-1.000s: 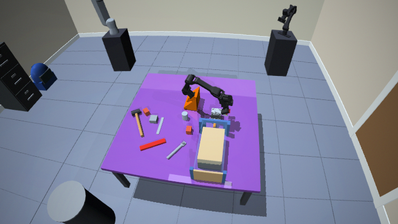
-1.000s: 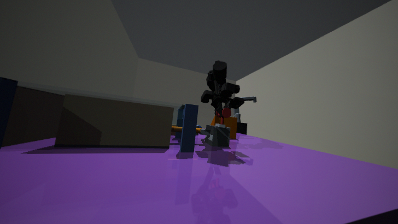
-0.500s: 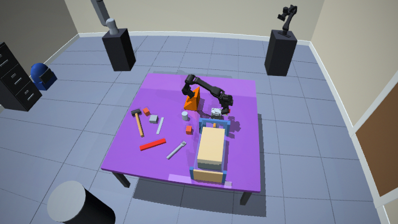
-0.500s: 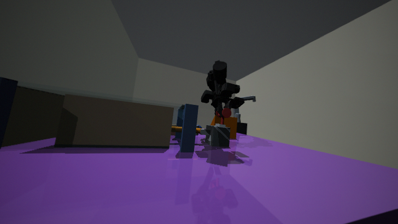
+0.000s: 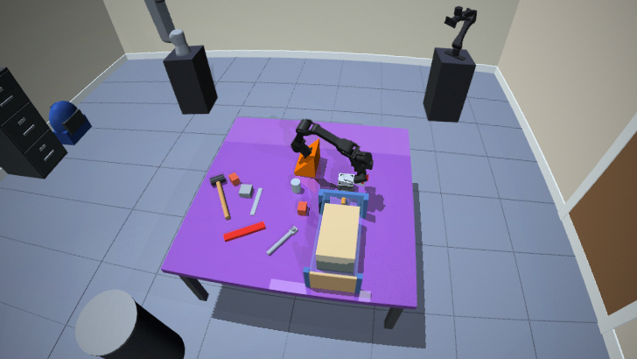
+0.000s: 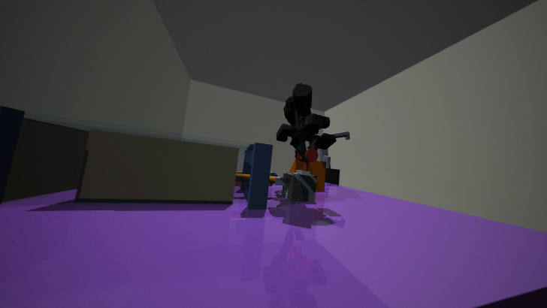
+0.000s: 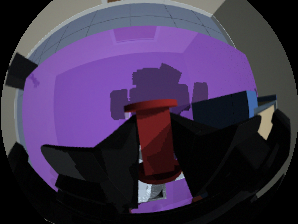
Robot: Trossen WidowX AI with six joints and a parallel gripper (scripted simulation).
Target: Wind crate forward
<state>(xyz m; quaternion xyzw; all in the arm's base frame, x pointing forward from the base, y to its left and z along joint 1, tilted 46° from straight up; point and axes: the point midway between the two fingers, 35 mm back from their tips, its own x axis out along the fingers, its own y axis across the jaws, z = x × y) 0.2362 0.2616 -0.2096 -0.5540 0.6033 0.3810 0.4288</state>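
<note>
The red knob lies 20 mm to the right of my gripper tip. Also, from my gripper tip: grey bar: 80 mm ahead, 630 mm to the right, 130 mm below; grey winch: 50 mm behind, 120 mm to the right, 100 mm below; winch handle: 10 mm behind, 50 mm to the right, 30 mm below.
</note>
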